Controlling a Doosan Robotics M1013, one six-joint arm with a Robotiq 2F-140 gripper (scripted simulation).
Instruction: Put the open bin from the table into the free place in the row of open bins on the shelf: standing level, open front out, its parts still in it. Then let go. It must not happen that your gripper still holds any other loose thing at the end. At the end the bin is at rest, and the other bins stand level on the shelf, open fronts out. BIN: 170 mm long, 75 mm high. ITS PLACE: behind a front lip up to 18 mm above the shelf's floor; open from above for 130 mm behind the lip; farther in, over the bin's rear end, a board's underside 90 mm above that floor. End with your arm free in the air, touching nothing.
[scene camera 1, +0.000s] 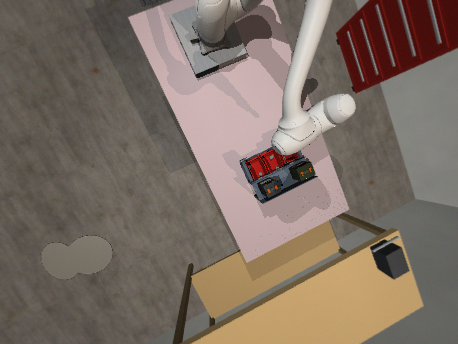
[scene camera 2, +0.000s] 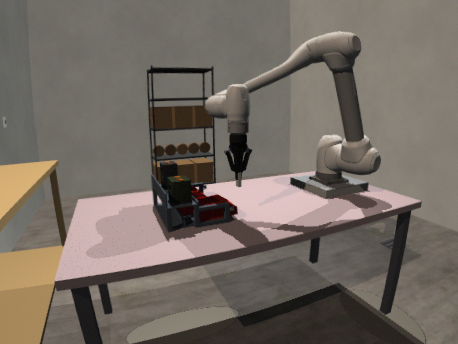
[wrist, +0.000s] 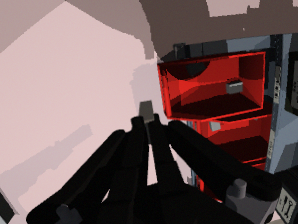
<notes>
In view: the gripper (scene camera 2: 238, 186).
The gripper shows as well in the wrist view (wrist: 147, 110).
</notes>
